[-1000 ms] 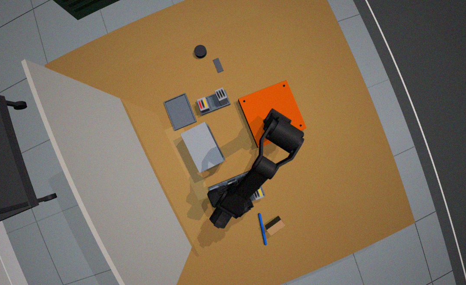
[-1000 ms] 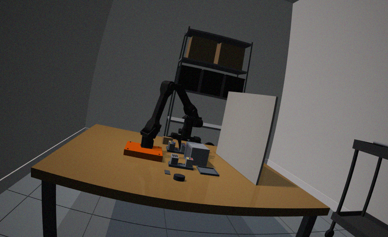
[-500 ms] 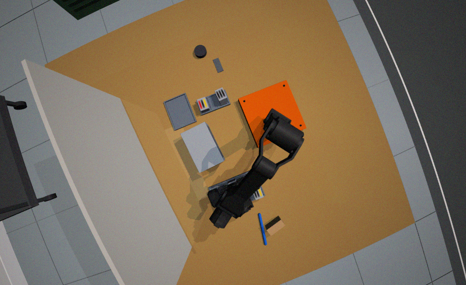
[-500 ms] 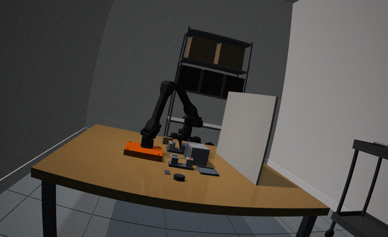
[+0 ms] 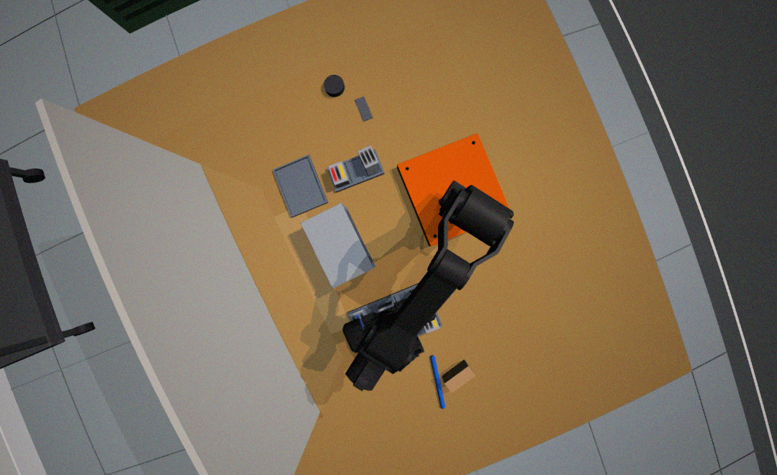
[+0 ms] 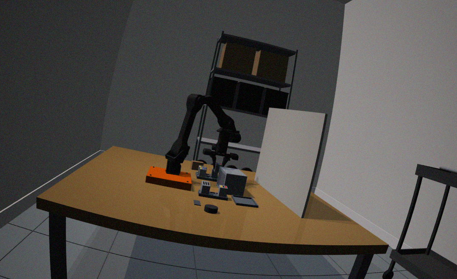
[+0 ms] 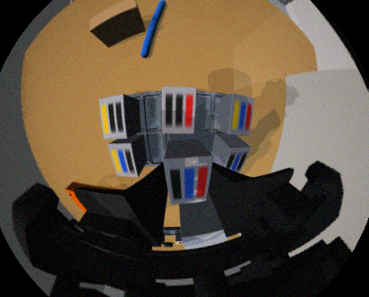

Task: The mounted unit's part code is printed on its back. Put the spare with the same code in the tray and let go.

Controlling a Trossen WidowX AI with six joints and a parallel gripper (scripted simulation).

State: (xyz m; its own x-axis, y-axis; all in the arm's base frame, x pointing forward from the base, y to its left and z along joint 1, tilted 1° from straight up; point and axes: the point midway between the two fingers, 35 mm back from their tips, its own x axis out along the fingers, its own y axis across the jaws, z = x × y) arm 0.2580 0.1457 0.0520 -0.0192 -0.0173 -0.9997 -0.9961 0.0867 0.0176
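Now: gripper tip 370 mm to the left of the flat grey tray, 60 mm above it and 50 mm short of it. Round my gripper tip: grey spare 20 mm above; then blue rod 220 mm to the left, 50 mm below, 20 mm behind; then grey box 180 mm to the right, 30 mm ahead, 10 mm below.
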